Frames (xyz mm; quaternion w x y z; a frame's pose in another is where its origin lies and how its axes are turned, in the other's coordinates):
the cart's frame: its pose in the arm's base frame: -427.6 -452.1 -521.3 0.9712 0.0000 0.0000 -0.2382
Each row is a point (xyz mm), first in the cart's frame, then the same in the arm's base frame.
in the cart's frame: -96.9 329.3 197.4
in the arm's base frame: -361.1 -115.3 -323.9
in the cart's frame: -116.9 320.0 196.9
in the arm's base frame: -383.2 -114.3 -324.4
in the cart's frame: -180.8 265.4 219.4
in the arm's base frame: -465.1 -133.2 -301.9
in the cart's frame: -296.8 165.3 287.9
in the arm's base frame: -614.2 -168.2 -233.4
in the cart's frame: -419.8 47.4 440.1
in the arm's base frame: -777.8 -215.8 -81.2
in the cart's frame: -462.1 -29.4 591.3
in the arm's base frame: -850.9 -264.4 70.0
